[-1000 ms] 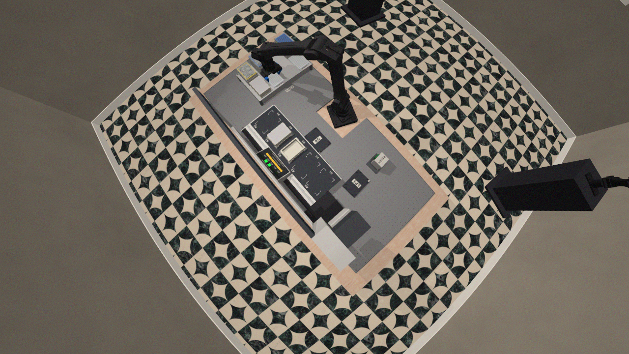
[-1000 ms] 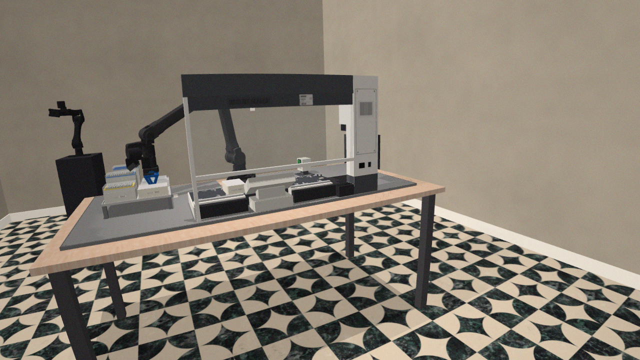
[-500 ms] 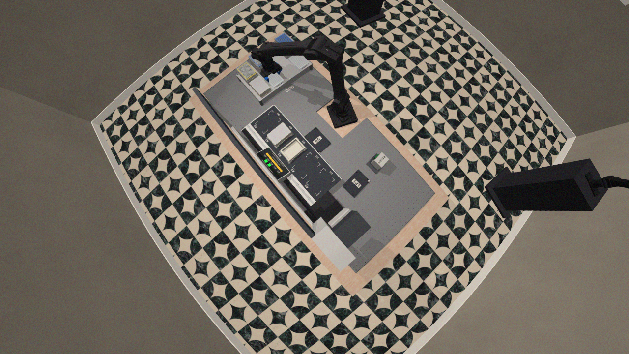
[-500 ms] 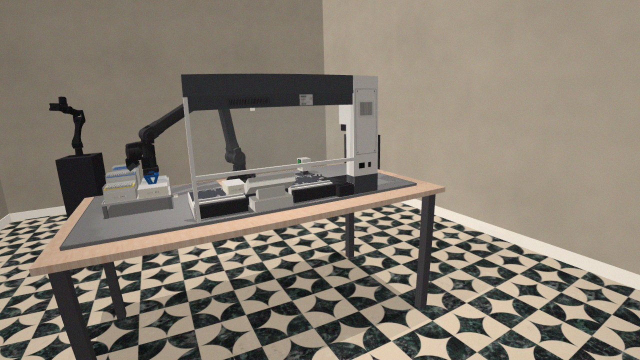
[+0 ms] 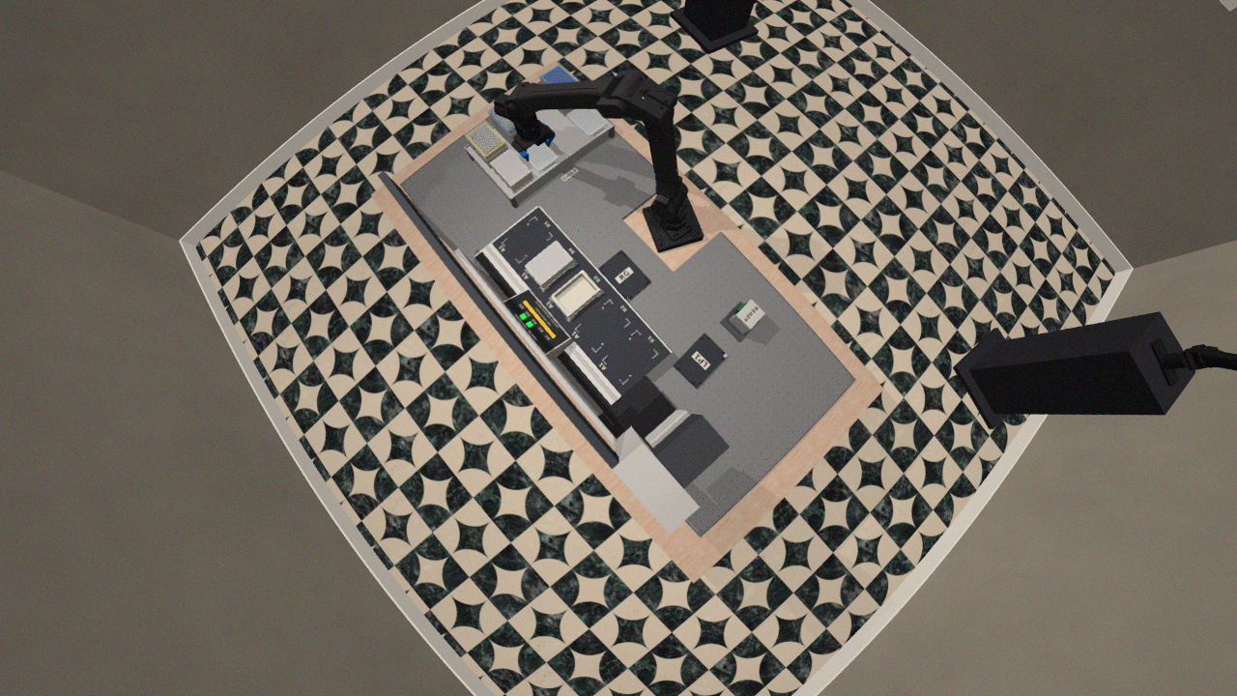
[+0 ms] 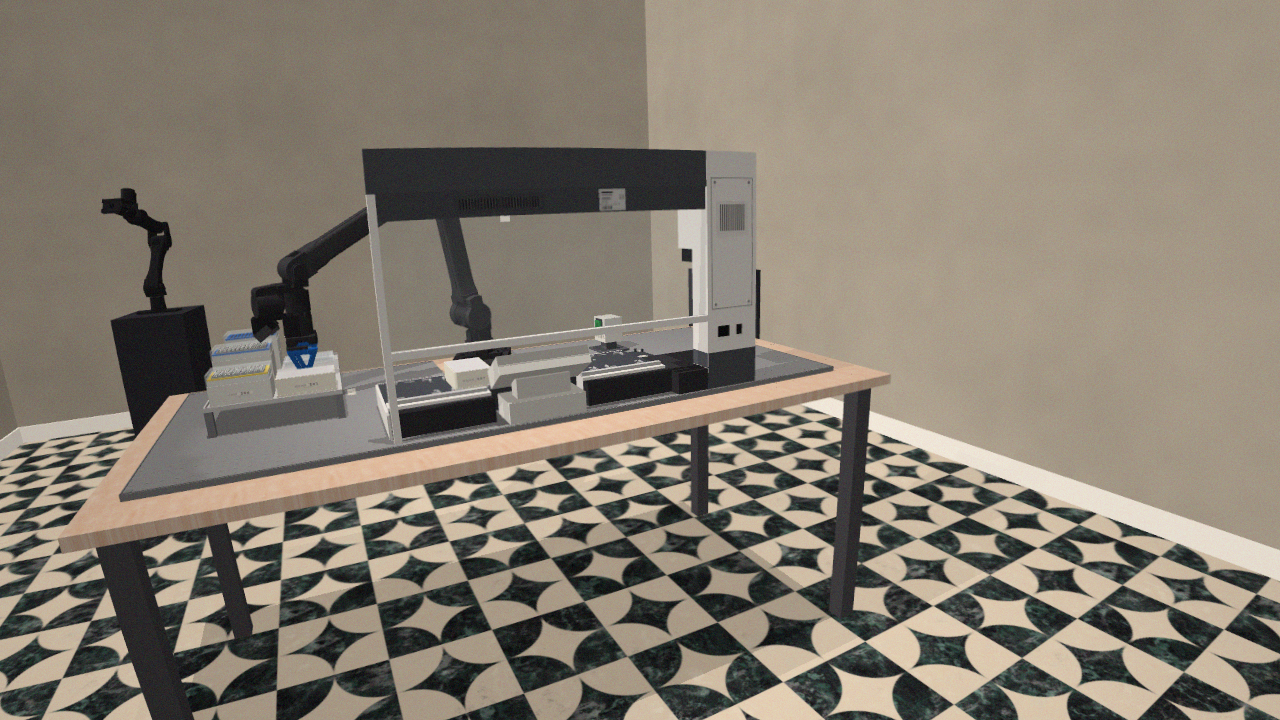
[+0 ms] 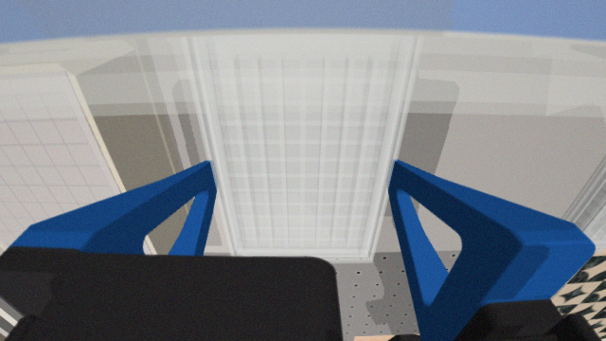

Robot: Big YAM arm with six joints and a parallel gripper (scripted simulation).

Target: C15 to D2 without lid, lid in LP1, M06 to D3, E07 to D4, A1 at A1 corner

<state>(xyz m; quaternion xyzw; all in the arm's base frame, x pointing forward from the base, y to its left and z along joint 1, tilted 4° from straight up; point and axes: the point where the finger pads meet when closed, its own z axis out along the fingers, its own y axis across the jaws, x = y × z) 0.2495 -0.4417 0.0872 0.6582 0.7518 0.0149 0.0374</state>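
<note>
The clear plate lid is 1 cm below my hand. The rest, counted from my hand: white block 11 cm ahead, 2 cm to the left; shelf label 9 cm to the left, 8 cm below, 6 cm behind; shelf 7 cm to the right, 4 cm behind, 2 cm below.
</note>
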